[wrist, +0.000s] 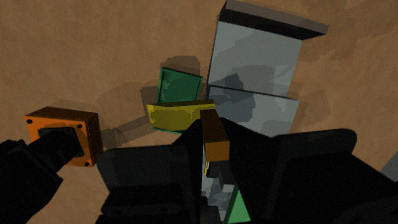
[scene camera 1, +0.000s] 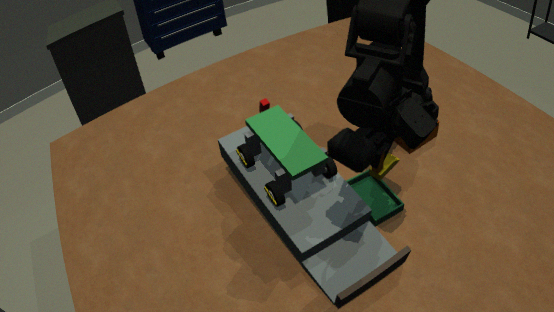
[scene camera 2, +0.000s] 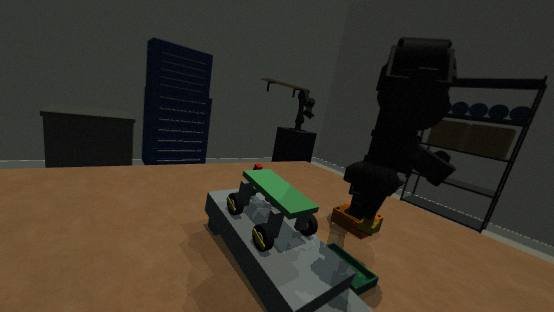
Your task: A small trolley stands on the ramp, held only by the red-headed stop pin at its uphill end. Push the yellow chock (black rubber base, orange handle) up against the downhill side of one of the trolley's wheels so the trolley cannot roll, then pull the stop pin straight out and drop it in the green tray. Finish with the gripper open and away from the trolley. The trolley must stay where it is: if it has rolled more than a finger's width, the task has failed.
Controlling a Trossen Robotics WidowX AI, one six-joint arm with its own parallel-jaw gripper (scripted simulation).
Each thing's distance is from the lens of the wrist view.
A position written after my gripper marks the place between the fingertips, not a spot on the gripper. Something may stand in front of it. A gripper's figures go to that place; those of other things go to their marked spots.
my gripper [wrist: 209, 123]: 0.12 m
green tray [wrist: 175, 88]: 0.26 m
grey ramp [wrist: 267, 114]: 0.25 m
